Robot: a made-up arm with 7 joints. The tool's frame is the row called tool. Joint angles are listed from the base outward.
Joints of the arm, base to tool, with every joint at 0 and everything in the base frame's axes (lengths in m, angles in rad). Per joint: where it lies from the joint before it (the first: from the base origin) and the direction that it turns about. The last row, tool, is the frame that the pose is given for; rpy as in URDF.
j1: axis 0 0 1 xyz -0.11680 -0.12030 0.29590
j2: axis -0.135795 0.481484 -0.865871 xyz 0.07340 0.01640 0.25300
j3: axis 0 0 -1 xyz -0.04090 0.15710 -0.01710
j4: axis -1 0 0 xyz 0.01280 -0.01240 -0.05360
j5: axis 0 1 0 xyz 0.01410 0.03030 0.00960
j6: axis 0 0 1 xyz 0.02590 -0.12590 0.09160
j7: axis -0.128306 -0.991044 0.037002 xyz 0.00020 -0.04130 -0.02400
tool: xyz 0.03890 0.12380 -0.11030 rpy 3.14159 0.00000 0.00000
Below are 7 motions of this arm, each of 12 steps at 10 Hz.
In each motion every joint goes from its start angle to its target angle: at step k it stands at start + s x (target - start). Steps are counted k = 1, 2, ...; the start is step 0. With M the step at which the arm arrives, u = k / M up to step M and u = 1 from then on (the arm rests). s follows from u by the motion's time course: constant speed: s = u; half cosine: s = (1 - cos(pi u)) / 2; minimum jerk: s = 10 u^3 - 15 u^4 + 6 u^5.
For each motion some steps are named. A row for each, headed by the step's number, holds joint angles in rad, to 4 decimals.
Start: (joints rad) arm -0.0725 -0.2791 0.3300 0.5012 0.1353 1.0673 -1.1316
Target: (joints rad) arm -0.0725 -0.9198 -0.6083 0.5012 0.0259 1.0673 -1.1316
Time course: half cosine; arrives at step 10
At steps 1, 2, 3, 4, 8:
1: -0.0725 -0.2948 0.3070 0.5012 0.1326 1.0673 -1.1316
2: -0.0725 -0.3403 0.2404 0.5012 0.1249 1.0673 -1.1316
3: -0.0725 -0.4112 0.1366 0.5012 0.1128 1.0673 -1.1316
4: -0.0725 -0.5005 0.0058 0.5012 0.0975 1.0673 -1.1316
8: -0.0725 -0.8586 -0.5187 0.5012 0.0363 1.0673 -1.1316

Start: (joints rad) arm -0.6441 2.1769 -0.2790 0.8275 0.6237 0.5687 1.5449
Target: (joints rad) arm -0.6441 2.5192 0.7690 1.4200 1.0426 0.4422 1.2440
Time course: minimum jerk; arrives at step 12
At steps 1, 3, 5, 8, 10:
1: -0.6441 2.1786 -0.2737 0.8305 0.6258 0.5681 1.5434
3: -0.6441 2.2123 -0.1705 0.8888 0.6671 0.5556 1.5138
5: -0.6441 2.2955 0.0843 1.0329 0.7689 0.5249 1.4406
8: -0.6441 2.4474 0.5490 1.2956 0.9547 0.4687 1.3072
10: -0.6441 2.5071 0.7318 1.3990 1.0277 0.4467 1.2547

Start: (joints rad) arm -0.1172 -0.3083 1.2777 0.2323 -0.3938 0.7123 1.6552
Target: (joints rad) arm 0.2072 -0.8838 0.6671 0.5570 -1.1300 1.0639 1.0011
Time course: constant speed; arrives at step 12
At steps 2, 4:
2: -0.0631 -0.4042 1.1759 0.2864 -0.5165 0.7709 1.5462
4: -0.0091 -0.5001 1.0742 0.3405 -0.6392 0.8295 1.4372

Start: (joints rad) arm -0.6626 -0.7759 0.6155 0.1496 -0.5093 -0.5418 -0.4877
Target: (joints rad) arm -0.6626 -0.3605 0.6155 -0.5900 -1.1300 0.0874 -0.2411
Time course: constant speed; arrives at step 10
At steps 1, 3, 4, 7, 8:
1: -0.6626 -0.7344 0.6155 0.0756 -0.5714 -0.4789 -0.4630
3: -0.6626 -0.6513 0.6155 -0.0723 -0.6955 -0.3530 -0.4137
4: -0.6626 -0.6097 0.6155 -0.1462 -0.7576 -0.2901 -0.3891
7: -0.6626 -0.4851 0.6155 -0.3681 -0.9438 -0.1014 -0.3151
8: -0.6626 -0.4436 0.6155 -0.4421 -1.0059 -0.0384 -0.2904

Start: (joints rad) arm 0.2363 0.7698 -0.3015 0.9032 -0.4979 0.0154 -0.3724
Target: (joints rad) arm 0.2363 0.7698 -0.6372 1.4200 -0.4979 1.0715 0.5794
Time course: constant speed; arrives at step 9
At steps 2, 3, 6, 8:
2: 0.2363 0.7698 -0.3761 1.0180 -0.4979 0.2501 -0.1609
3: 0.2363 0.7698 -0.4134 1.0755 -0.4979 0.3674 -0.0551
6: 0.2363 0.7698 -0.5253 1.2477 -0.4979 0.7195 0.2621
8: 0.2363 0.7698 -0.5999 1.3626 -0.4979 0.9542 0.4736

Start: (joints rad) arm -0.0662 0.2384 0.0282 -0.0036 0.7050 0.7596 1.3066
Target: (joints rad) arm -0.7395 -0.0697 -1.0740 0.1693 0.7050 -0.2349 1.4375
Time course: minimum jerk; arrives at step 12
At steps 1, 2, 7, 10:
1: -0.0696 0.2368 0.0226 -0.0027 0.7050 0.7545 1.3073
2: -0.0901 0.2275 -0.0109 0.0025 0.7050 0.7243 1.3112
7: -0.5061 0.0371 -0.6920 0.1094 0.7050 0.1098 1.3921
10: -0.7156 -0.0588 -1.0349 0.1632 0.7050 -0.1996 1.4329

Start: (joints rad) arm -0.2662 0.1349 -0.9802 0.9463 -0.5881 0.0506 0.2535
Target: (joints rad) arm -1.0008 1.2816 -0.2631 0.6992 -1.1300 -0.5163 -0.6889
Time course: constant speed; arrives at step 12
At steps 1, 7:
1: -0.3274 0.2305 -0.9204 0.9257 -0.6333 0.0034 0.1750
7: -0.6947 0.8038 -0.5619 0.8022 -0.9042 -0.2801 -0.2962

